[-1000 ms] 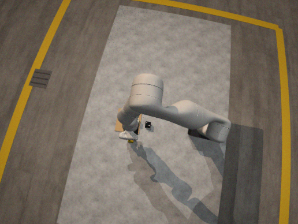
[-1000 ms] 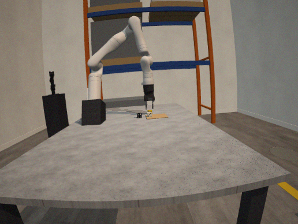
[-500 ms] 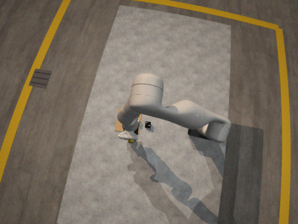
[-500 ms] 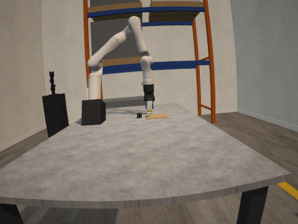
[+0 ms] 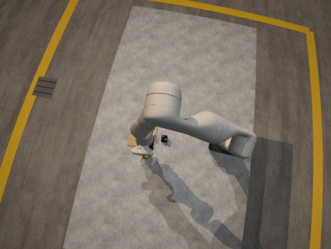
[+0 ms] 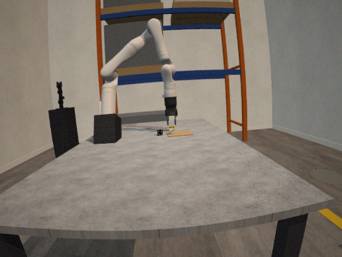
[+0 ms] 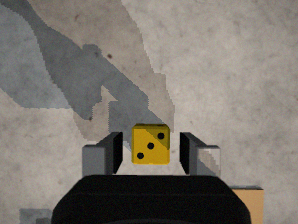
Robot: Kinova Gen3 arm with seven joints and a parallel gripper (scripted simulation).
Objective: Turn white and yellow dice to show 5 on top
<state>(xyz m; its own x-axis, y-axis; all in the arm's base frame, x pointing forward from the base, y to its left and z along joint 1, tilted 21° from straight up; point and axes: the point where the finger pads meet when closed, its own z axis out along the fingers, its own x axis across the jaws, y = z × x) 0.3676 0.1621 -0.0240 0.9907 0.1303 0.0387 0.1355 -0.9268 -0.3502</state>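
The yellow die lies 40 mm below my hand. The rest, counted from my hand: white die 110 mm to the right, 40 mm below; tan mat 40 mm ahead, 110 mm to the right, 50 mm below; black die 70 mm behind, 110 mm to the right, 40 mm below.
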